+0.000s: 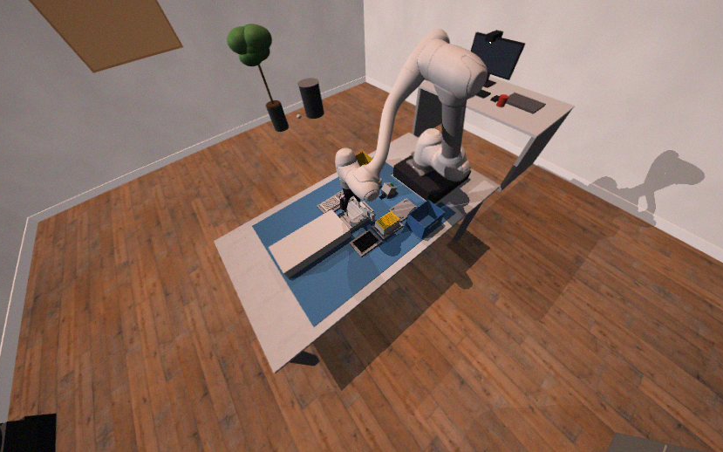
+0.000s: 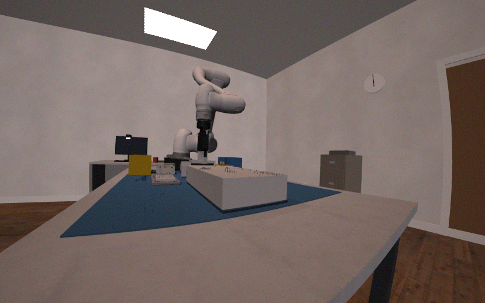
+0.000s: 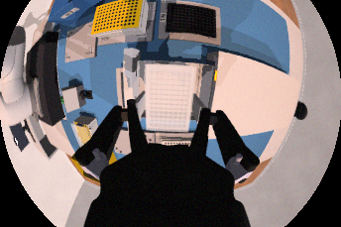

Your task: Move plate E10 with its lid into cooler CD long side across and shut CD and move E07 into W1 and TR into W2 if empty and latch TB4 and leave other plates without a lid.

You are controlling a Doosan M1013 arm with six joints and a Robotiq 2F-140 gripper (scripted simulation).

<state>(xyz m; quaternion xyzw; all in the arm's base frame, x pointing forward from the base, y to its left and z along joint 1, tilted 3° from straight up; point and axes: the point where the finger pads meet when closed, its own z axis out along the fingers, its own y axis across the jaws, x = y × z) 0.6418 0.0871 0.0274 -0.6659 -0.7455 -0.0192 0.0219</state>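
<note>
Right now the cooler drawer is 40 mm ahead of my hand and 90 mm below it. The rest, counted from my hand: white cooler CD (170 mm ahead, 20 mm to the left, 80 mm below); white gridded plate (70 mm ahead, 190 mm to the right, 100 mm below); black plate (30 mm ahead, 190 mm to the left, 100 mm below).
</note>
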